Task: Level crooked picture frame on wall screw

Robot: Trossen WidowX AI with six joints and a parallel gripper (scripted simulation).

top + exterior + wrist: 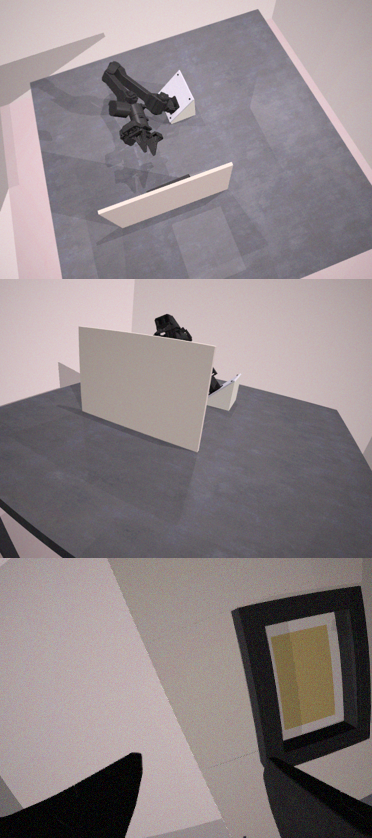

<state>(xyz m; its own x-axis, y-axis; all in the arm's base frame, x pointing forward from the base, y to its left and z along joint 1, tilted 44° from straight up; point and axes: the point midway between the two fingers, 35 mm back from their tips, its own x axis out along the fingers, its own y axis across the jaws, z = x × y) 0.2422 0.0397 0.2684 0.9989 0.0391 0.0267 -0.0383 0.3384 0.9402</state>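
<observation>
My gripper tip is 130 mm short of the picture frame, 110 mm above it and 30 mm to the right of it. The rest, counted from my gripper tip: wall panel (140 mm ahead, 120 mm below, 20 mm to the left).
</observation>
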